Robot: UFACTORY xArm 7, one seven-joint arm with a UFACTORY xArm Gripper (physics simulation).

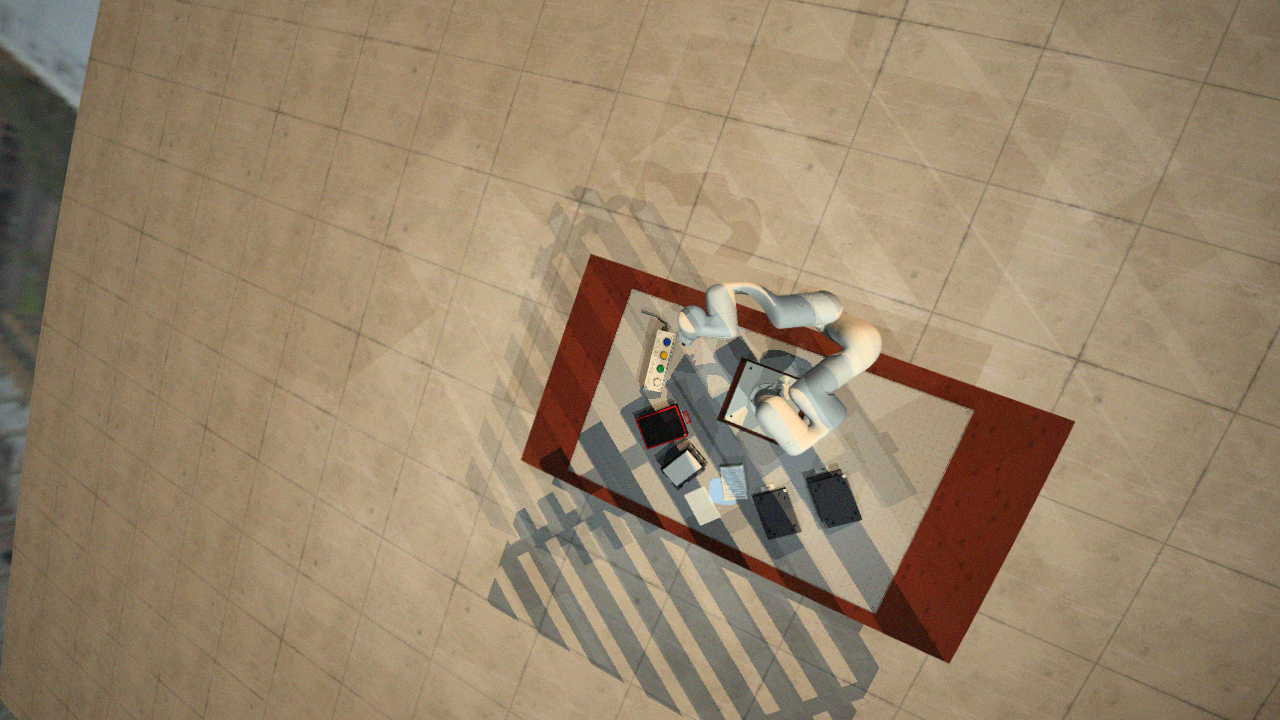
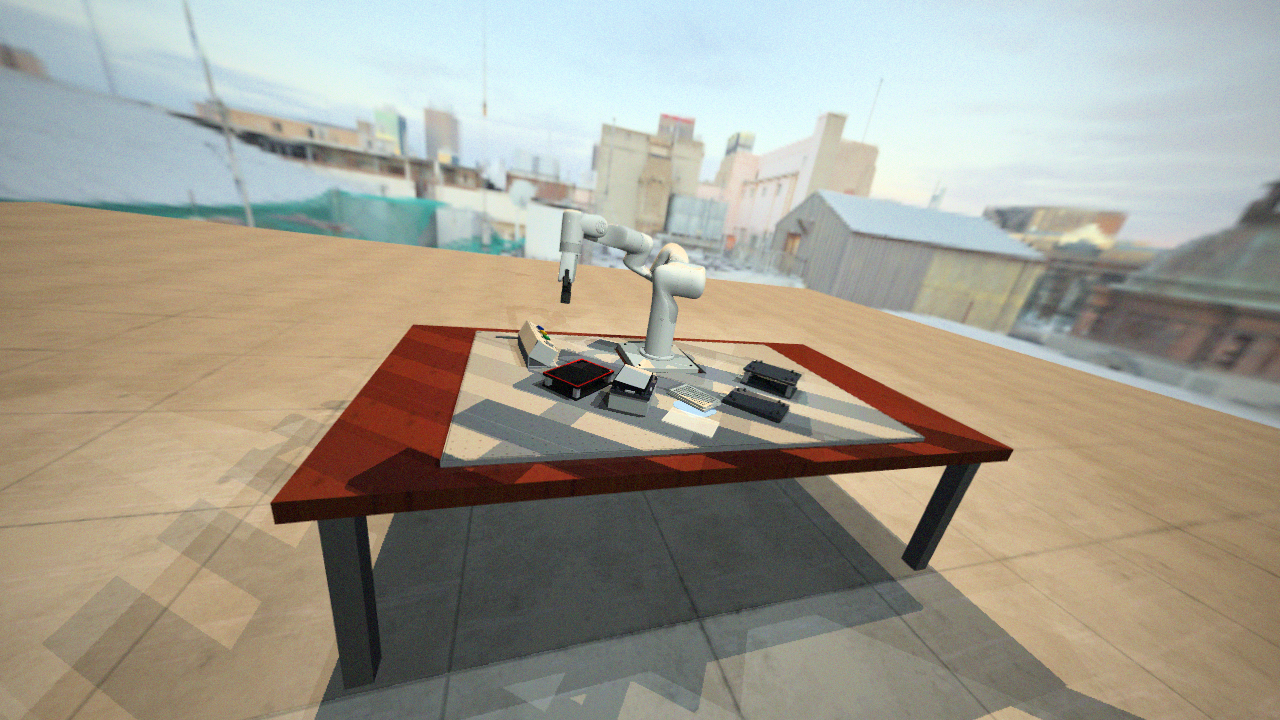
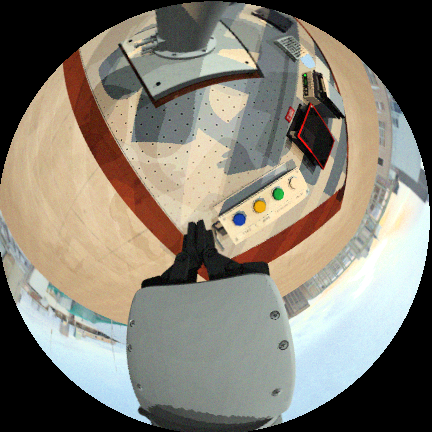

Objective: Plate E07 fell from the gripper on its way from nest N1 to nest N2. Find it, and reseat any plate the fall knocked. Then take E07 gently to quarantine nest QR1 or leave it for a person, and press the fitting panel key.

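Places are measured from the arm's base along level axes (x back, y right, z up), in metres.
Pixels of known places: gripper, fingertip midpoint: (image 2: 565, 303) (image 3: 198, 229); arm's base at its link origin: (image 2: 656, 354).
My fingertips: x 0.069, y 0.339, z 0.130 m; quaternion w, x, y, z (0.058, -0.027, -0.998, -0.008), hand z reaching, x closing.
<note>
Ahead of a thing's pixels: the offset from my fingertips to its middle. "pt": to the spot under its first point.
My gripper (image 2: 565, 295) (image 3: 198, 229) is shut and empty, high above the table beside the blue-key end of the key panel {dx -0.151, dy +0.071, dz -0.102 m} (image 1: 649, 362) (image 2: 537, 347) (image 3: 265, 218). The panel has a blue key {dx -0.072, dy +0.072, dz -0.080 m} (image 3: 239, 219), a yellow key {dx -0.120, dy +0.057, dz -0.080 m} (image 3: 259, 206), a green key {dx -0.168, dy +0.042, dz -0.080 m} (image 3: 278, 193) and a white key {dx -0.216, dy +0.027, dz -0.080 m} (image 3: 293, 182); their labels are too blurred to read. A pale welled plate {dx -0.388, dy -0.400, dz -0.137 m} (image 1: 733, 481) (image 2: 694, 396) (image 3: 290, 47) lies on the mat; its label cannot be read. The red-edged black nest {dx -0.356, dy -0.072, dz -0.121 m} (image 1: 662, 426) (image 2: 580, 375) (image 3: 316, 137) has a red tag {pt dx -0.282, dy -0.130, dz -0.142 m} (image 3: 290, 114) and bears no pale plate.
A dark device with a light top {dx -0.432, dy -0.212, dz -0.077 m} (image 1: 683, 467) (image 2: 633, 380) stands beside the red-edged nest. A light-blue patch {pt dx -0.454, dy -0.372, dz -0.142 m} (image 1: 717, 491) (image 3: 308, 61) and a white sheet {dx -0.532, dy -0.355, dz -0.140 m} (image 1: 702, 505) (image 2: 690, 421) lie by the plate. Two black nests {pt dx -0.395, dy -0.580, dz -0.129 m} (image 1: 776, 513) {pt dx -0.228, dy -0.685, dz -0.090 m} (image 1: 833, 497) stand beyond it.
</note>
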